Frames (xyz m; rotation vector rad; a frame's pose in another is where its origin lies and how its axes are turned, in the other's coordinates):
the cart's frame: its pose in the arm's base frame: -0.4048 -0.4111 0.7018 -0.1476 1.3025 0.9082
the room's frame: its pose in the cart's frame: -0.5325 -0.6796 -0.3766 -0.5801 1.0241 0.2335
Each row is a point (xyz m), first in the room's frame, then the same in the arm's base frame.
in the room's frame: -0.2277 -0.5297 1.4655
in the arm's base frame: 0.2011 0.0515 0.1896
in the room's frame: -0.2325 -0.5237 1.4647
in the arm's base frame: 0.1993 0.0529 0.1970
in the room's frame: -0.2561 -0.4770 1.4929
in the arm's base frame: 0.1745 0.0926 0.2337
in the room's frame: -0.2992 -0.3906 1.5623
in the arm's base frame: 0.1271 0.1821 0.2959
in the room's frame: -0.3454 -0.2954 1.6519
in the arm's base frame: 0.0730 0.2928 0.3595
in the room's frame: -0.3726 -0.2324 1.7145
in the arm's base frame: 0.0349 0.3683 0.3980
